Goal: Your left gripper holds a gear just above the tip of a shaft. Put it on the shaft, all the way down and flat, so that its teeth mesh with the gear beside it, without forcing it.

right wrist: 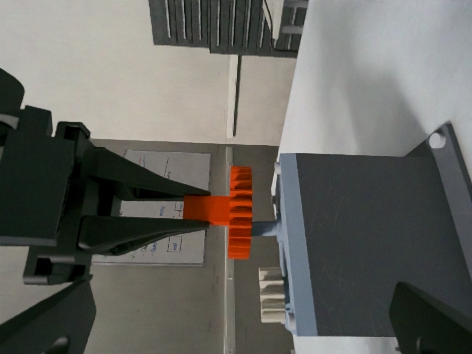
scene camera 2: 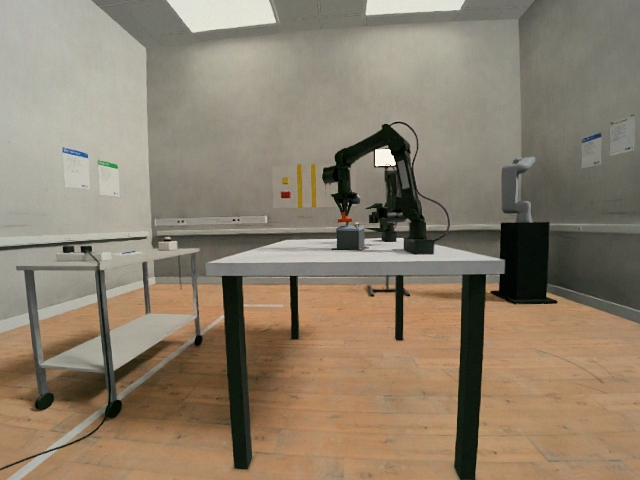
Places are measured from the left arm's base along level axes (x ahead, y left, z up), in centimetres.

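Pixels of known places: left gripper, between the fingertips: (right wrist: pixel 210 210) (scene camera 2: pixel 344 215); right gripper, between the fingertips: (right wrist: pixel 242 295) (scene camera 2: pixel 365 218); left arm's base, origin of its link: (scene camera 2: pixel 417 241); right arm's base, origin of its link: (scene camera 2: pixel 388 232).
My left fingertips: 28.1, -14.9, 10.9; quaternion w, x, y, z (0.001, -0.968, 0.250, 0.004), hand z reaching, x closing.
For each thing: its middle in the pictures, then the offset to it from my left fingertips, as dx, dy, dz. "pt": a spot on its surface instead.
- orange gear, middle of its body: (right wrist: pixel 217 211) (scene camera 2: pixel 344 216) +0.1, +0.1, -0.5
- box, middle of its body: (right wrist: pixel 347 247) (scene camera 2: pixel 350 236) -2.4, +0.6, -9.5
- blue-grey shaft, middle of its body: (right wrist: pixel 263 228) -1.1, +0.4, -3.8
- beige gear, a spot on its surface: (right wrist: pixel 272 295) pt -6.2, +0.0, -3.8
- dark bracket, a spot on its surface: (right wrist: pixel 457 155) pt -0.3, -6.1, -14.6
An orange gear (scene camera 2: pixel 344 219) (right wrist: pixel 240 215) with a hub is held upright above the box (scene camera 2: pixel 350 239) (right wrist: pixel 375 240). My left gripper (scene camera 2: pixel 344 211) (right wrist: pixel 210 210) is shut on its hub. A blue-grey shaft (right wrist: pixel 264 229) shows between the gear and the box's top; in the right wrist view it stands off the gear's middle, toward the beige gear. Whether its tip is inside the bore is hidden. The beige gear (right wrist: pixel 272 295) sits lower on the box's top, to one side, apart from the orange gear. My right gripper (right wrist: pixel 242 295) is open and empty.
The box stands on a white table (scene camera 2: pixel 289 266) (right wrist: pixel 360 30), with a dark bracket (right wrist: pixel 457 155) at its base. A trolley (scene camera 2: pixel 103 264) stands left of the table, and a black pedestal (scene camera 2: pixel 524 258) with a pale arm stands at the back right.
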